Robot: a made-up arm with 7 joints.
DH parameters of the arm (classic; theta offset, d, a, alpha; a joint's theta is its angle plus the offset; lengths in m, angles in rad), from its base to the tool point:
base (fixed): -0.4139 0 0.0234 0
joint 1: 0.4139 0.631 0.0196 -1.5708
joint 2: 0 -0.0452 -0.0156 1.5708
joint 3: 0 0.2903 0.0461 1.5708
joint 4: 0 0.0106 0.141 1.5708
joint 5: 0 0.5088 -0.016 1.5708
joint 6: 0 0.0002 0.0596 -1.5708
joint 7: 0 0.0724 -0.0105 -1.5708
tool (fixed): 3.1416 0.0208 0 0
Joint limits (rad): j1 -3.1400..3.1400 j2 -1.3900..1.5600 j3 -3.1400..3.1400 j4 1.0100..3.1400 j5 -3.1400..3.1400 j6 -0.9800..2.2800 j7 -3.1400..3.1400
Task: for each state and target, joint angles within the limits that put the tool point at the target. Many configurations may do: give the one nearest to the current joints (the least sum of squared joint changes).
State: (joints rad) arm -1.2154 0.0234 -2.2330 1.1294 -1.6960 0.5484 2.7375
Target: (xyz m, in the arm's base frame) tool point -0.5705 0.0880 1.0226
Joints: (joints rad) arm -1.1148 0.4238 -2.3738 1.2392 -1.6996 0.5400 2.7150
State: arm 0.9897 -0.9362 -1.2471 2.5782 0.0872 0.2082 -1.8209
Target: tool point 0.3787 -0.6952 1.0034
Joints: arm 1.1136 -1.0764 -1.3331 1.7676 0.1198 0.1507 -1.7953
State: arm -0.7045 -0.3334 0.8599 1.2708 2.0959 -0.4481 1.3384
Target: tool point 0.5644 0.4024 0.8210
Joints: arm -0.0617 0.4048 0.9566 1.4821 2.0458 -0.1714 1.3624
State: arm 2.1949 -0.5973 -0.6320 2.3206 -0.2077 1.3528 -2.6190
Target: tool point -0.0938 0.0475 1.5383
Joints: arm 2.7082 -0.1512 0.1681 2.5940 -0.1172 0.8563 -2.5026
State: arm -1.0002 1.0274 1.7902 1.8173 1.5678 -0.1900 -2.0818
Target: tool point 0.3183 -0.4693 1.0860
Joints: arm -1.9250 1.1740 2.2888 1.6539 1.7155 -0.6389 -2.0447
